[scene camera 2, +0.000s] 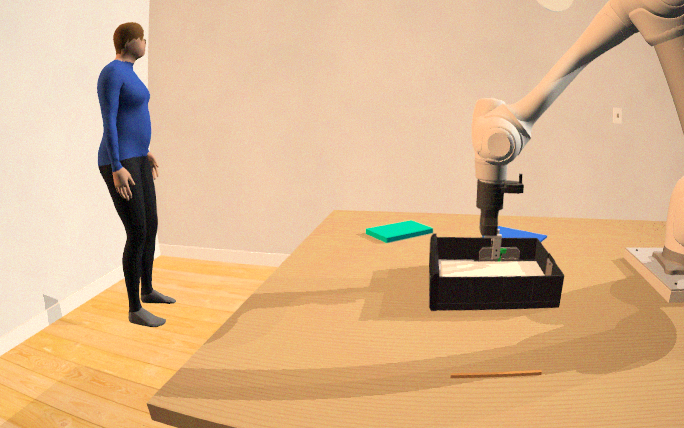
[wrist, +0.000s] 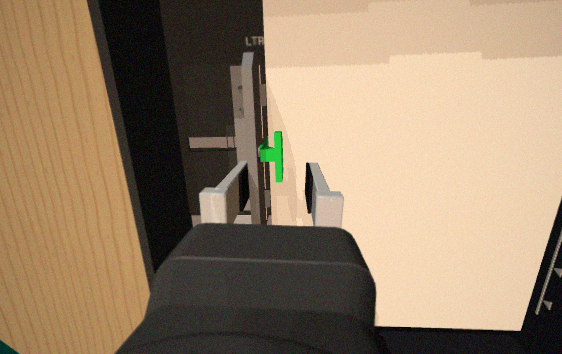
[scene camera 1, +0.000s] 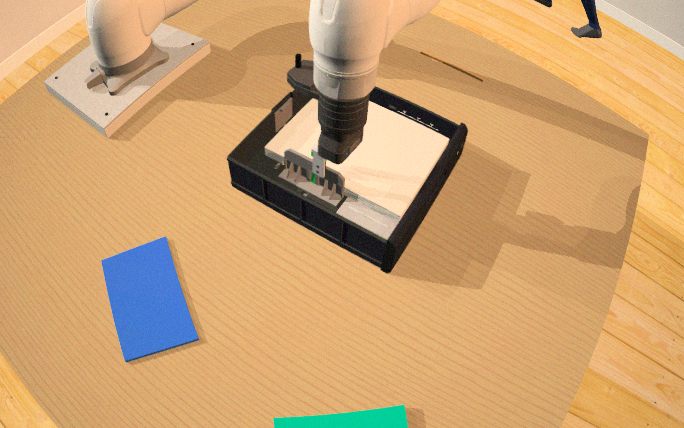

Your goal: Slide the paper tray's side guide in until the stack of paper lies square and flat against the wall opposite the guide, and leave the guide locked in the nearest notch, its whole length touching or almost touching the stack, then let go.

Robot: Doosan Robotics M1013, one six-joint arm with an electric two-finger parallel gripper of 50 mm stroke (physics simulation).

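Frame: origin at the arm's base, x ahead, y left, z up, level; millimetres.
Seen in the pictures: gripper, fingertip midpoint: (scene camera 2: 494, 255) (wrist: 278, 177) (scene camera 1: 326, 165); arm's base, link origin: (scene camera 2: 683, 265) (scene camera 1: 128, 64).
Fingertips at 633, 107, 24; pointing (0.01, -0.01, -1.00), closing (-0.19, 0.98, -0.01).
Note:
Offsets run from my fingertips to a thing's top centre, as dx, dy, dz. "spot": to the spot under its first point.
The black paper tray @[+0, +62, +33] (scene camera 1: 322, 225) (scene camera 2: 494, 293) (wrist: 142, 150) stands on the table. The cream paper stack @[-14, +99, -21] (scene camera 1: 398, 151) (scene camera 2: 486, 269) (wrist: 410, 175) lies flat in it and appears to reach the wall opposite the guide. The grey side guide @[-15, -9, +19] (scene camera 1: 336, 179) (scene camera 2: 511, 253) (wrist: 245, 120) stands upright along the stack's near edge, touching or almost touching; the exact gap and notch cannot be told. Its green latch @[spot: -12, -19, -30] (scene camera 1: 313, 178) (scene camera 2: 502, 254) (wrist: 278, 155) is on the stack side. My gripper (scene camera 1: 319, 170) (scene camera 2: 496, 252) (wrist: 278, 177) is open, fingers on either side of guide and latch, holding nothing.
A blue slab @[-50, -393, -55] (scene camera 1: 149, 298) (scene camera 2: 514, 234) and a green slab @[+367, -325, -45] (scene camera 1: 343, 417) (scene camera 2: 399, 231) lie on the table, outside the tray. A thin brown stick @[-65, +493, -56] (scene camera 1: 451, 66) (scene camera 2: 495, 374) lies beyond the tray's opposite wall. A person (scene camera 2: 126, 121) stands beside the table.

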